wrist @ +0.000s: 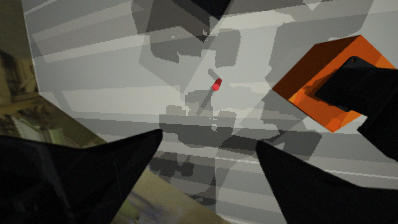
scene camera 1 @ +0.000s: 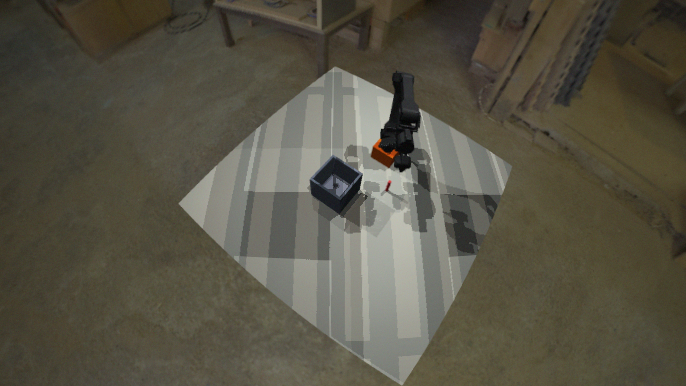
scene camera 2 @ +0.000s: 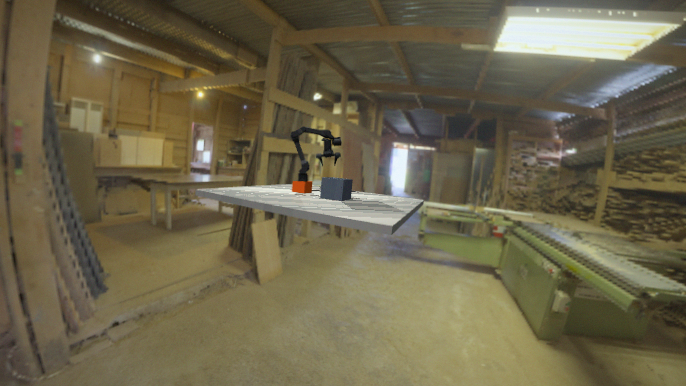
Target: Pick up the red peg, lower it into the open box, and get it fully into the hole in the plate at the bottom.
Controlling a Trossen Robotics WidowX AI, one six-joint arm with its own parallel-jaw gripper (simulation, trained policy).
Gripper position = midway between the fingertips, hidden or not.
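Observation:
A dark blue box (scene camera 1: 334, 165) is visible in the robot's scene, and so is the gripper (wrist: 208, 139).

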